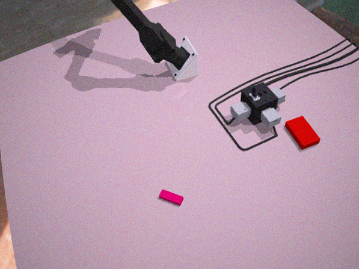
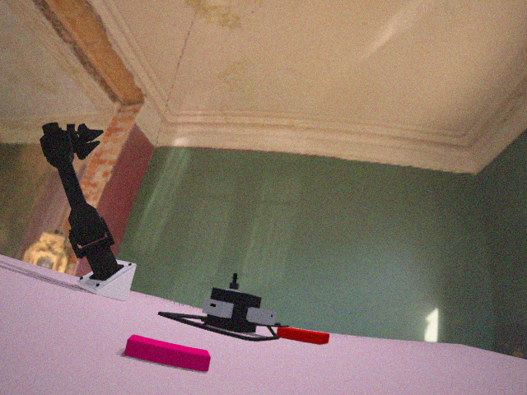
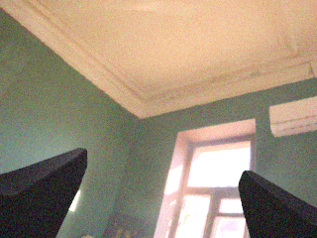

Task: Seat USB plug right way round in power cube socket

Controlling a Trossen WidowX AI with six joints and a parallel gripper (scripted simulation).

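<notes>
Now: gripper tip 710 mm short of the USB plug, 40 mm to the right of it and 450 mm above it. Also, from my gripper tip: magenta block (850 mm ahead, 280 mm to the right, 530 mm below); then red block (850 mm ahead, 130 mm to the left, 530 mm below).
</notes>
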